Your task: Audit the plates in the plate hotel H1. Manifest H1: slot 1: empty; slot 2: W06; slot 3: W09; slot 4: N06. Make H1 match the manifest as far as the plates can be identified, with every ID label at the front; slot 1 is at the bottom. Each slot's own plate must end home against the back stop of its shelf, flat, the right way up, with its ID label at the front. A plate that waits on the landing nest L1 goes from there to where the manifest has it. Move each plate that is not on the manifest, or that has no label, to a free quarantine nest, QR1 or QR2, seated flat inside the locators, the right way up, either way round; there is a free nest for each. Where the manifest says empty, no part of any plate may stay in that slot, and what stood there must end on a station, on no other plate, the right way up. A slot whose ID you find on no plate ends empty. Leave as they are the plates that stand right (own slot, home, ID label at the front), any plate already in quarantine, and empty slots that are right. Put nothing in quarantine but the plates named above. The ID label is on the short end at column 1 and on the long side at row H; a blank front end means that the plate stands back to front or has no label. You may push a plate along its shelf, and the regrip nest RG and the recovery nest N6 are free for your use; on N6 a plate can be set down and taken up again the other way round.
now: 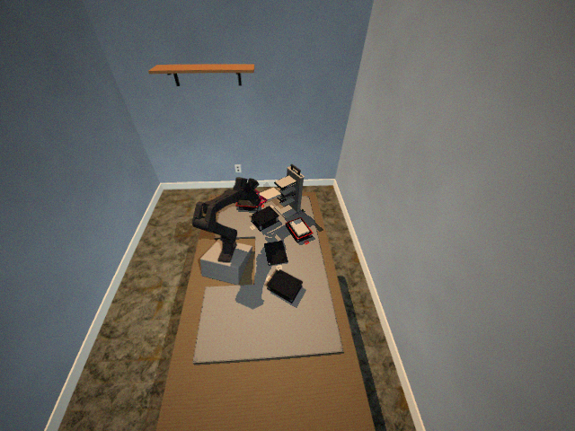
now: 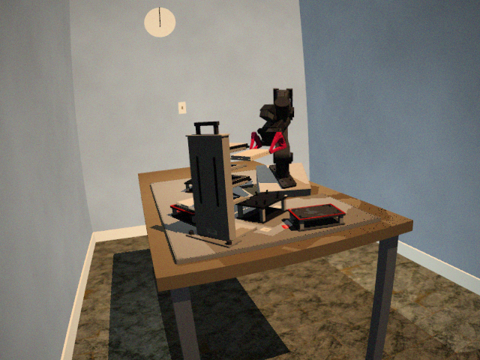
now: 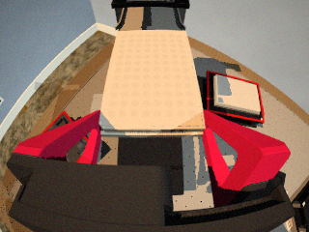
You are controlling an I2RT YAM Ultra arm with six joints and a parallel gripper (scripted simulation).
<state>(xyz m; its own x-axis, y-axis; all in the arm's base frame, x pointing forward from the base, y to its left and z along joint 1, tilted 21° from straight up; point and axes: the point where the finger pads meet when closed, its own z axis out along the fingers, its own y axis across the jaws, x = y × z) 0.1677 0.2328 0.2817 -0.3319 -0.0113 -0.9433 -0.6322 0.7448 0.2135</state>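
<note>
Now: the tan well plate 4 cm to the left of my hand, 4 cm ahead of it and 1 cm below it. Round my hand: dark plate: 14 cm ahead, 12 cm to the left, 7 cm below; grey back panel: 20 cm ahead, 17 cm to the left, 8 cm below; H1 tag: 24 cm below, 16 cm to the left, 4 cm ahead.
</note>
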